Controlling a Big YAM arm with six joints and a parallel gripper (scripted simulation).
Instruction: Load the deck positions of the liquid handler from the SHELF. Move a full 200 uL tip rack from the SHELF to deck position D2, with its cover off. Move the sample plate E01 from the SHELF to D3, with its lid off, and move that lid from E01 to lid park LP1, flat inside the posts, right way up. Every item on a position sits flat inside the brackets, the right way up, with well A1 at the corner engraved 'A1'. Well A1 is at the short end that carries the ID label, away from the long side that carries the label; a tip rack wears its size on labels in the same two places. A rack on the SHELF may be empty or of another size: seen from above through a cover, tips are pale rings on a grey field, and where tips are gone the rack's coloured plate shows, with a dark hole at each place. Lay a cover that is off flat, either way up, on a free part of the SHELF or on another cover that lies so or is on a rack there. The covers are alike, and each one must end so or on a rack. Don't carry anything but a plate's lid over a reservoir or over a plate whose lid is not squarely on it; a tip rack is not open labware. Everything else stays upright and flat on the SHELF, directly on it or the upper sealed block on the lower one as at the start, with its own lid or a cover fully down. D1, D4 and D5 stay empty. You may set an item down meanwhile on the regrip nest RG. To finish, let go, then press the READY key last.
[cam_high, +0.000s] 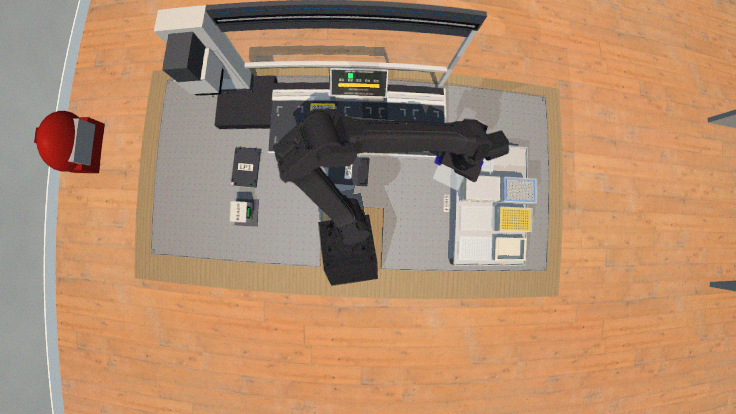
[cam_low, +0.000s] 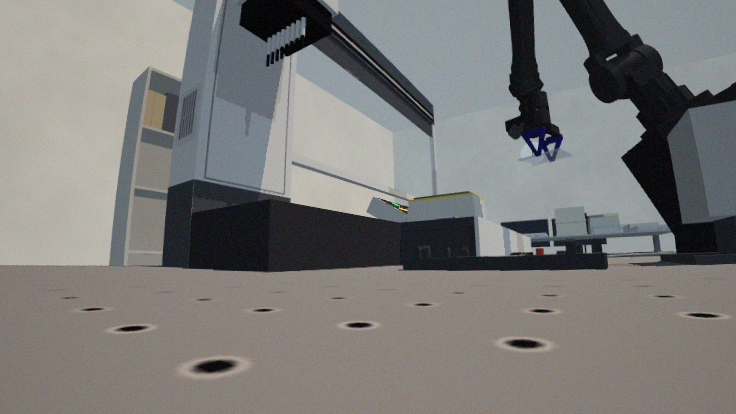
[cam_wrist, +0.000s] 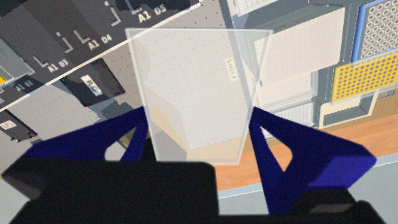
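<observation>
My gripper is now right at the clear plate lid. The rest, counted from my hand: white sealed block (170 mm below, 150 mm to the right, 60 mm behind); clear tip rack cover (210 mm below, 160 mm behind, 140 mm to the right); sample plate (220 mm below, 150 mm to the right, 60 mm ahead).
</observation>
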